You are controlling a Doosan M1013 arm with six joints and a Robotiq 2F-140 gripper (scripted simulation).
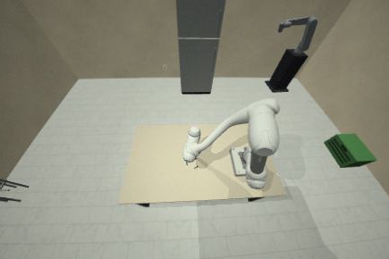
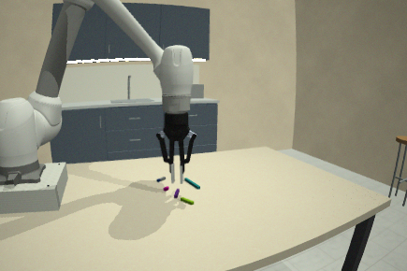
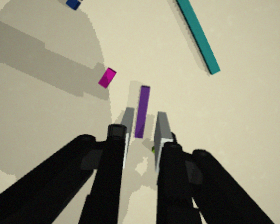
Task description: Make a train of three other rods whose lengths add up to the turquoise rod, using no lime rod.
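Now: hand 70 mm above the purple rod. Also, from my hand: turquoise rod 80 mm ahead, 60 mm to the left, 70 mm below; then lime rod 70 mm to the right, 70 mm below; then magenta rod 20 mm behind, 50 mm to the left, 70 mm below.
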